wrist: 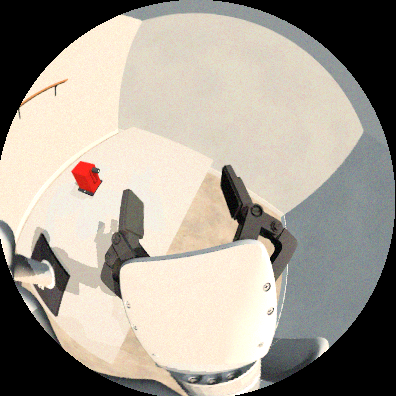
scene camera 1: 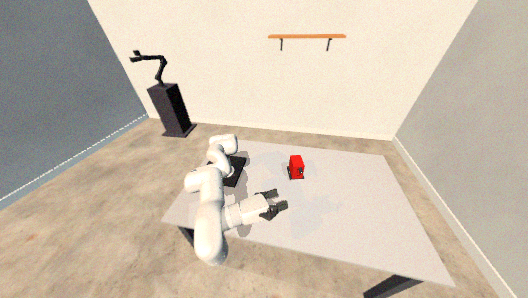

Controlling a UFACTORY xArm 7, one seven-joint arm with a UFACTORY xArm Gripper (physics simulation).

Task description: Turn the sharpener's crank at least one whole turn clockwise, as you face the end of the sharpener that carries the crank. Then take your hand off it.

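Places are measured from the arm's base along level axes (x ahead, y left, z up), in centimetres.
Pixels of known places: gripper, fingertip midpoint: (wrist: 176, 184) (scene camera 1: 282, 197).
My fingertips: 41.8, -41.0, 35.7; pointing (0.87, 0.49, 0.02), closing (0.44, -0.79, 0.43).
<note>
Behind a point stands the place of what it marks, as x, y, z.
A red sharpener (scene camera 1: 296, 165) @(51.3, -0.4, 12.3) (wrist: 85, 176) @(48.6, 0.9, 9.5) stands upright on a dark base on the light table (scene camera 1: 350, 200) @(84.7, -11.4, -2.3) (wrist: 150, 150) @(94.7, -5.5, -2.4). Its small dark crank (scene camera 1: 300, 171) @(52.5, -4.0, 11.7) (wrist: 96, 170) @(52.6, -4.2, 11.7) is on the end that faces the front of the table in the scene view; its exact angle is too small to tell. My gripper (scene camera 1: 280, 198) @(41.8, -41.0, 35.7) (wrist: 176, 184) @(41.8, -41.0, 35.7) is open and empty, with its fingers wide apart. It is above the table's front left part, clear of the sharpener and its crank. In the wrist view the sharpener lies to the left of both fingers.
The arm's dark base plate (scene camera 1: 239, 171) @(9.9, 1.4, 0.0) (wrist: 59, 275) @(6.4, -7.8, 0.0) sits at the table's left side. An orange wall shelf (scene camera 1: 306, 36) hangs on the back wall. A dark pedestal (scene camera 1: 170, 107) with a black arm (scene camera 1: 161, 67) stands on the floor at the back left.
</note>
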